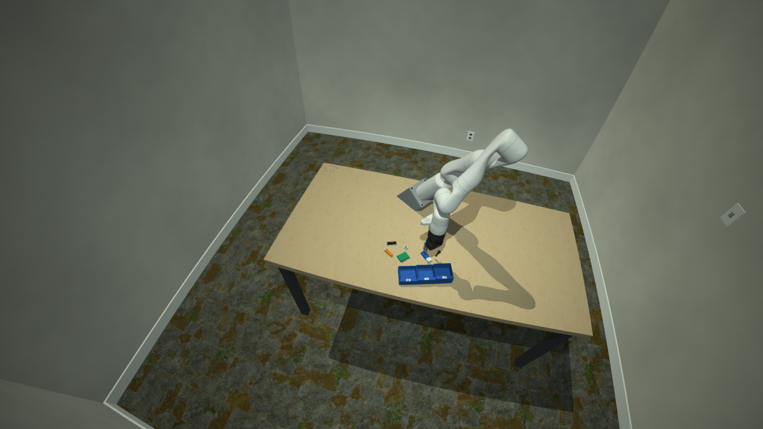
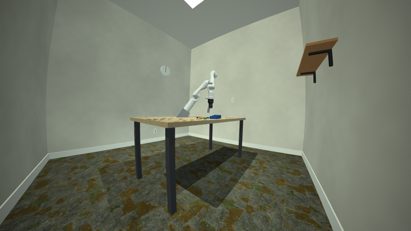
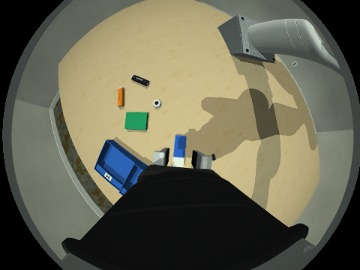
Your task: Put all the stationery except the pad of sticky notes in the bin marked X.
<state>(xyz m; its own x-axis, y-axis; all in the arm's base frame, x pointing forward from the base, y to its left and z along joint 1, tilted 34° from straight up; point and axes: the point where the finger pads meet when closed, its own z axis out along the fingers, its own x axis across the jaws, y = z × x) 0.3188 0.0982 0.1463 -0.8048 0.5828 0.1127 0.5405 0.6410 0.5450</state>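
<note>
Now: the eraser 90 mm below my hand. Also, from my hand: blue bin 100 mm ahead, 30 mm to the left, 70 mm below; then small white ring 120 mm to the right, 90 mm below; then black bolt-like item 50 mm behind, 40 mm to the left, 90 mm below.
</note>
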